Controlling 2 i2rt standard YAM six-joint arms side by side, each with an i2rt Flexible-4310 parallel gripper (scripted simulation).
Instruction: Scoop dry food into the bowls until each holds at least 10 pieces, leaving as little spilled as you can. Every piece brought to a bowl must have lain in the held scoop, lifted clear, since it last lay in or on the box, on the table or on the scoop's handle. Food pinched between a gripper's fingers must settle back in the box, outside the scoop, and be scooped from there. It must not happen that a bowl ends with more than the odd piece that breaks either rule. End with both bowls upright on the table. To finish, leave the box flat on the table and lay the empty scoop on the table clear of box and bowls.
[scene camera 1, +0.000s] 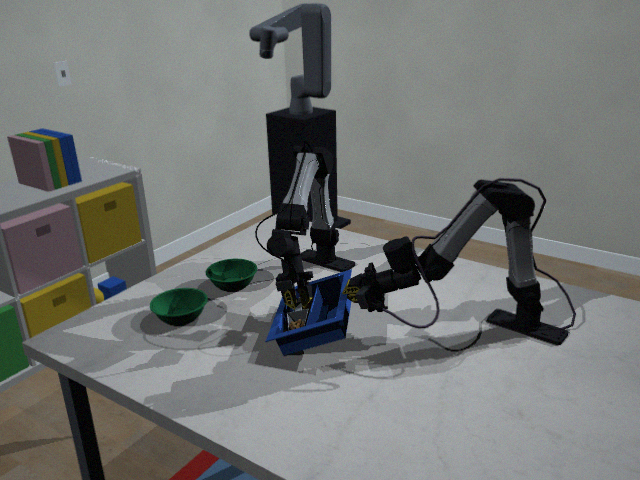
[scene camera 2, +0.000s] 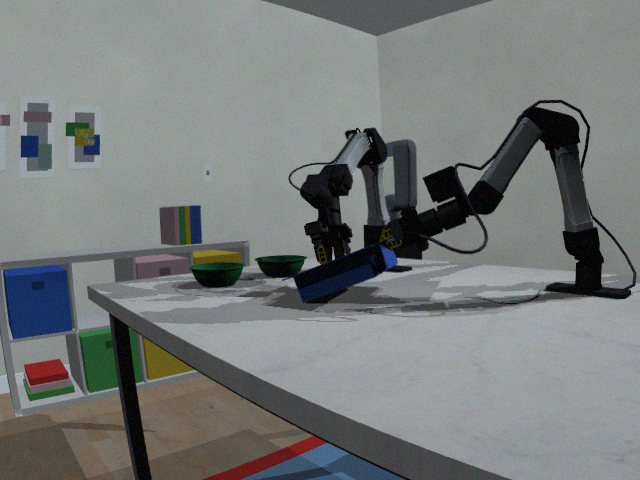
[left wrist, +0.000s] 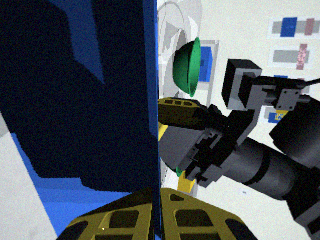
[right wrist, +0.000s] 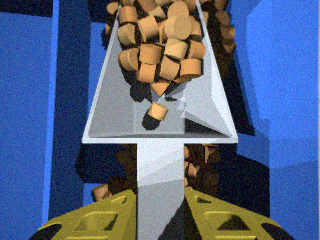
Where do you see my right gripper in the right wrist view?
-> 160, 198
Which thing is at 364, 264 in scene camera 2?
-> A blue box.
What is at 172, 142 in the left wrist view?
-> My right gripper.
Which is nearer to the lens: the blue box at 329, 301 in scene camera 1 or the green bowl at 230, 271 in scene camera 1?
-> The blue box.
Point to my right gripper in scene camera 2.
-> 334, 269
